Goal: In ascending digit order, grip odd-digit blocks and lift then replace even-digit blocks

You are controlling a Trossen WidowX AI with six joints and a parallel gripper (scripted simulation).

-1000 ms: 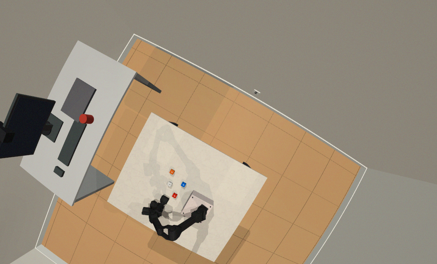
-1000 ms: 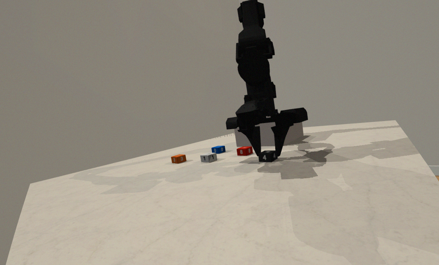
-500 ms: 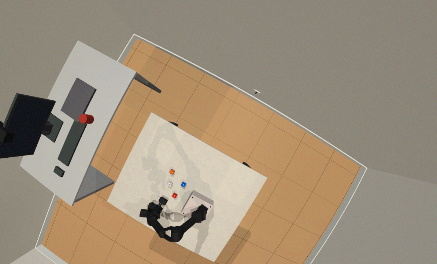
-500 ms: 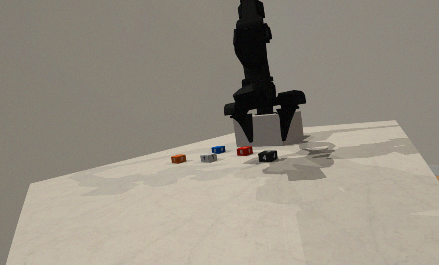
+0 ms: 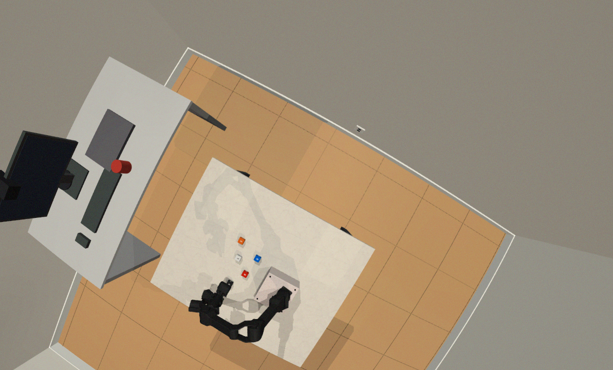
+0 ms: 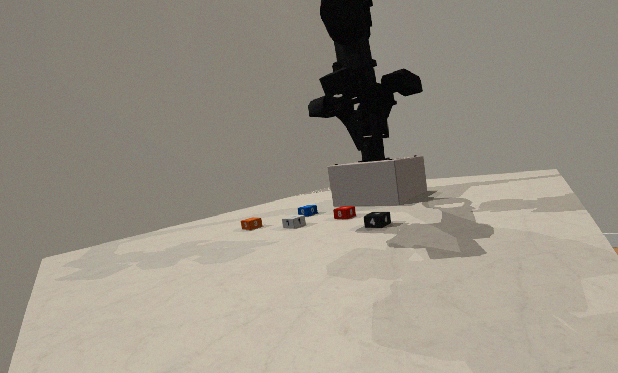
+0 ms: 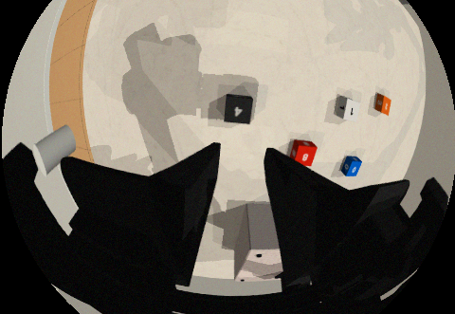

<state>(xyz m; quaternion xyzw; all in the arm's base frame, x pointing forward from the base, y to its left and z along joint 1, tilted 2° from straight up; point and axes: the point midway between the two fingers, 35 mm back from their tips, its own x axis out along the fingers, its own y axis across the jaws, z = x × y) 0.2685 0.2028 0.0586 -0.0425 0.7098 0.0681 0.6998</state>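
My gripper tip is 30 mm past the red block, 110 mm to the left of it and 120 mm above it. Also, from my gripper tip: blue block: 30 mm behind, 240 mm to the right, 120 mm below; then black block: 120 mm below; then white block: 60 mm ahead, 160 mm to the right, 120 mm below.
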